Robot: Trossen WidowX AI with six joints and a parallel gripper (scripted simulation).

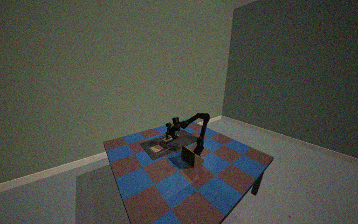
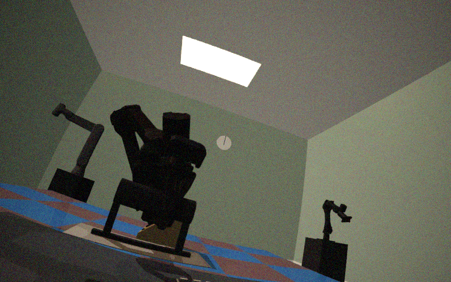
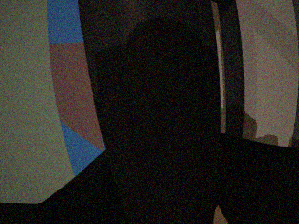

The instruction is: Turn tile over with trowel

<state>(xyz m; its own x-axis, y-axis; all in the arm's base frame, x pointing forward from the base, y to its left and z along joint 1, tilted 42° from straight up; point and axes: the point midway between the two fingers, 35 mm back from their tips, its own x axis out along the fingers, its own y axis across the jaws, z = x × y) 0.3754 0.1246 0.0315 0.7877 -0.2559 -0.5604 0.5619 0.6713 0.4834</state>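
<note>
The dark mat is 1 cm behind my gripper tip, 4 cm to the right of it and 13 cm below it. From my gripper tip the other things lie so: tile: 6 cm behind, 16 cm to the left, 11 cm below; then thin green stick: 13 cm ahead, 5 cm to the right, 11 cm below.
</note>
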